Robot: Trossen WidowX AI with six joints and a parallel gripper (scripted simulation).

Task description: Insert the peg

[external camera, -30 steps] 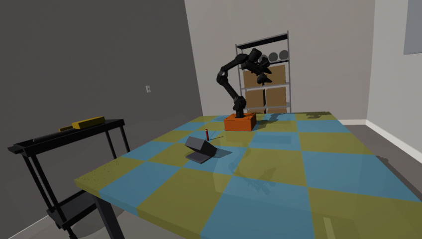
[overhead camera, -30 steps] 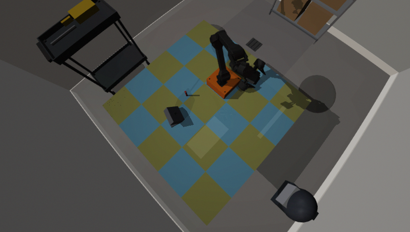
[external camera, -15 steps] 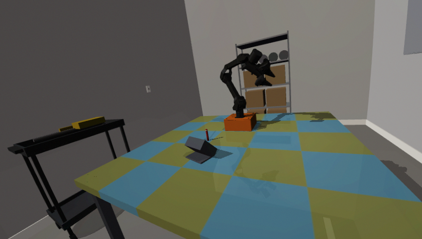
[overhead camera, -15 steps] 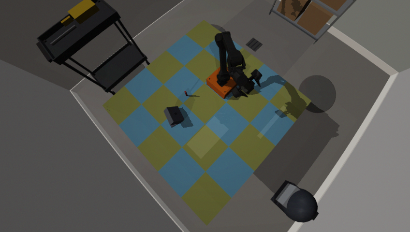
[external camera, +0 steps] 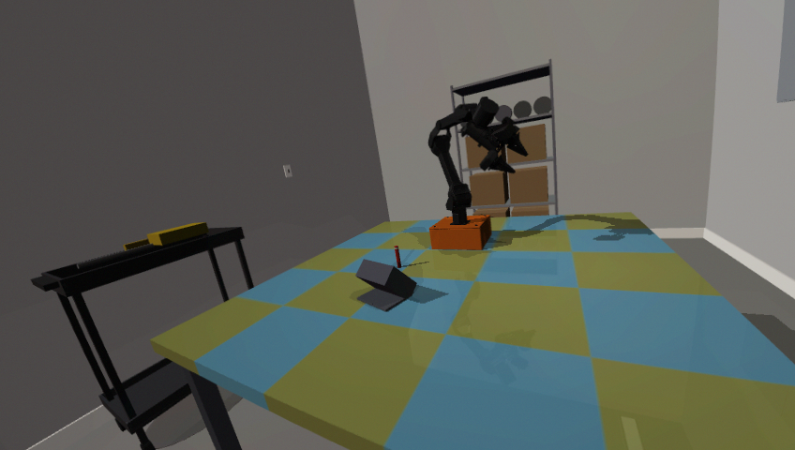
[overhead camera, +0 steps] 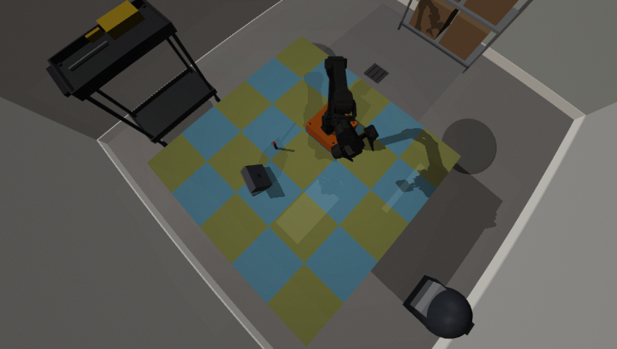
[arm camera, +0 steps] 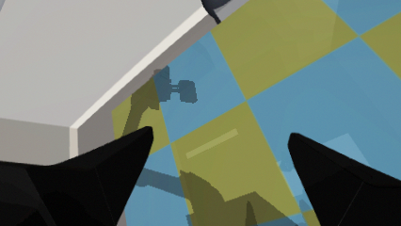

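The red round peg lies 220 mm ahead of my gripper tip, 380 mm to the right of it and 250 mm below it. The rest, counted from my gripper tip: dark sloped panel (410 mm ahead, 290 mm to the right, 250 mm below).
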